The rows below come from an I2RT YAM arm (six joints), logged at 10 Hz.
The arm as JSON. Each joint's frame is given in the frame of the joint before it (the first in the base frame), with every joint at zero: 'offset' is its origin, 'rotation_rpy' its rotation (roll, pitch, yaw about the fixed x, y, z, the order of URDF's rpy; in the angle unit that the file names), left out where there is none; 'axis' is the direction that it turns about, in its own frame. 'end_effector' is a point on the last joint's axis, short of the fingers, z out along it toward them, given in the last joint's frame.
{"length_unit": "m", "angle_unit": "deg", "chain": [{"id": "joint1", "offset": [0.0, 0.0, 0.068], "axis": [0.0, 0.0, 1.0]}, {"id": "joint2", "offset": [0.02, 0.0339, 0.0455], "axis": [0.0, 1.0, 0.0]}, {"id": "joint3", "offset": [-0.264, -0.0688, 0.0], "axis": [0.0, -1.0, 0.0]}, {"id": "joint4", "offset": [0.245, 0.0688, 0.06], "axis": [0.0, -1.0, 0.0]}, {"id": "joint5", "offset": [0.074, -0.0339, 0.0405], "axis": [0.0, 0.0, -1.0]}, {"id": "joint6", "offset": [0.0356, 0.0, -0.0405], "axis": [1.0, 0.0, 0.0]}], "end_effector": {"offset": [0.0, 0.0, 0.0], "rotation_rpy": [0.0, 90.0, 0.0]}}
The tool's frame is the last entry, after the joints.
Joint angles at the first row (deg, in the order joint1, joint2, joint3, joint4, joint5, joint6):
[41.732 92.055 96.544 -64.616 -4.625 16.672]
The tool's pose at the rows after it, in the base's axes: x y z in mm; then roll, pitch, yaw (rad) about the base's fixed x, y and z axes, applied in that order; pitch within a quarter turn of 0, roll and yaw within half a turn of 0:
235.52 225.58 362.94 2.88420 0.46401 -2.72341
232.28 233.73 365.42 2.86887 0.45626 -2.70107
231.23 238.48 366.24 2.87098 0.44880 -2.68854
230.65 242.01 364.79 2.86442 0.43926 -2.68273
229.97 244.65 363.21 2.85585 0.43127 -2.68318
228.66 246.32 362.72 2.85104 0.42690 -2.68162
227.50 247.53 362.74 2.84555 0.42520 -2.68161
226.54 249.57 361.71 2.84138 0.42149 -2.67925
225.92 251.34 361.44 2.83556 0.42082 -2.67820
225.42 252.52 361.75 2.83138 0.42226 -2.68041
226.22 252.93 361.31 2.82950 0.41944 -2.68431
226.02 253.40 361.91 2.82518 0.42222 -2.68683
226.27 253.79 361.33 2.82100 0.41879 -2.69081
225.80 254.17 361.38 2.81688 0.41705 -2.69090
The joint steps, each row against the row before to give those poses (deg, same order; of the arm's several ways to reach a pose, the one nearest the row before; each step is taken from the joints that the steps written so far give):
[1.419 0.774 1.220 -0.662 -1.007 0.509]
[1.318 1.009 1.690 -0.827 -0.948 0.133]
[0.711 0.852 1.217 -0.798 -0.011 0.059]
[0.448 0.536 0.316 -0.159 -0.460 0.203]
[0.354 0.305 -0.001 0.077 -0.421 0.429]
[0.335 0.087 0.000 -0.027 -0.219 0.271]
[0.264 0.006 -0.002 0.050 -0.203 0.263]
[0.337 0.156 -0.058 0.121 -0.196 0.225]
[0.257 0.138 0.063 0.174 -0.233 0.198]
[0.193 0.059 0.097 0.158 -0.048 0.281]
[-0.060 0.196 0.132 -0.025 -0.075 0.178]
[0.070 -0.019 0.065 0.172 -0.080 0.175]
[-0.005 0.089 -0.029 0.051 -0.181 0.245]
[0.079 -0.003 0.003 -0.003 -0.214 0.105]

